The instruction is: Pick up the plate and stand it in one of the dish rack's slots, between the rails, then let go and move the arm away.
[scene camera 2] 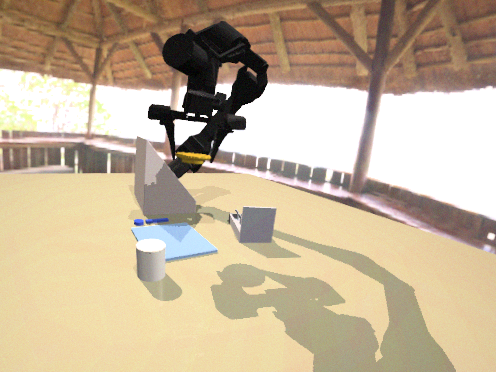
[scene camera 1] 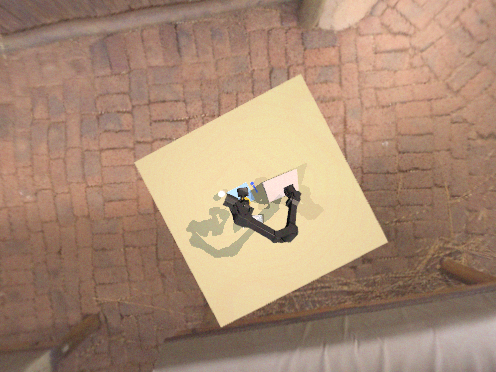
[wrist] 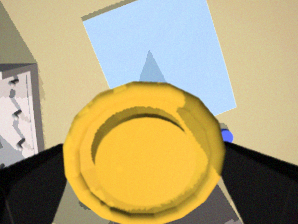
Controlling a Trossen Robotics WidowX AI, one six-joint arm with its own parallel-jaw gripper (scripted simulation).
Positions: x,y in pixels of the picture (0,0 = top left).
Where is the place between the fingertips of my gripper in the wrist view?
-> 144,152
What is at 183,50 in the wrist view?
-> A light blue mat.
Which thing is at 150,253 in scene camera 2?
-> A white cup.
